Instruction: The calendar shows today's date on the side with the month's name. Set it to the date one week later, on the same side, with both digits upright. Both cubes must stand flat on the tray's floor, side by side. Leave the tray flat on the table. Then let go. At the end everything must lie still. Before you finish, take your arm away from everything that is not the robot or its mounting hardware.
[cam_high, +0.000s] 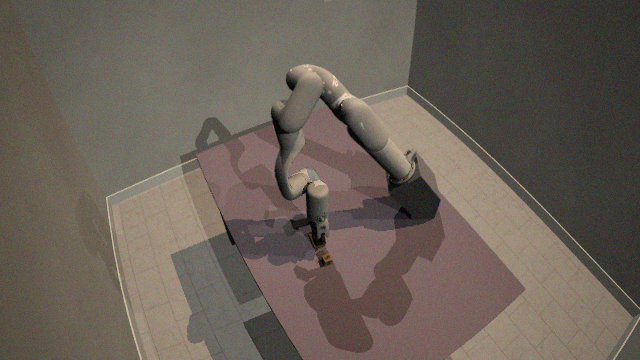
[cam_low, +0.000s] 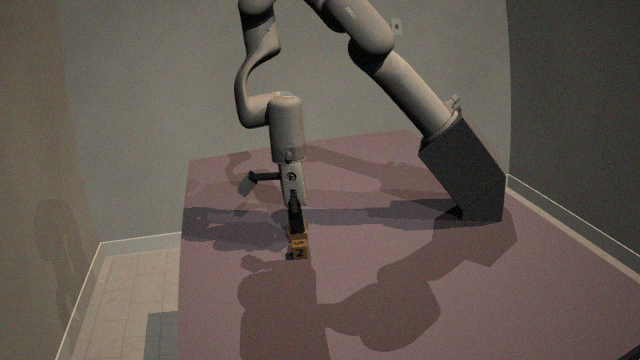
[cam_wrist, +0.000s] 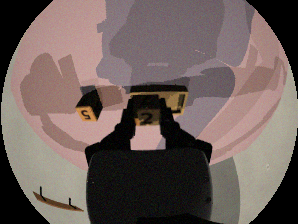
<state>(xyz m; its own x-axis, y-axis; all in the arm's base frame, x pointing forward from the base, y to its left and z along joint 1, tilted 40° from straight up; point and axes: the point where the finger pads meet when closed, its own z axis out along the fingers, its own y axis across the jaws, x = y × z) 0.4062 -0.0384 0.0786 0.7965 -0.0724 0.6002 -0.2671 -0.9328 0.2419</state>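
The tray is 3 cm below my hand, 2 cm to the right of it and 1 cm behind it. From my hand the other things lie so: yellow digit cube (9 cm to the left, 3 cm ahead, 2 cm below).
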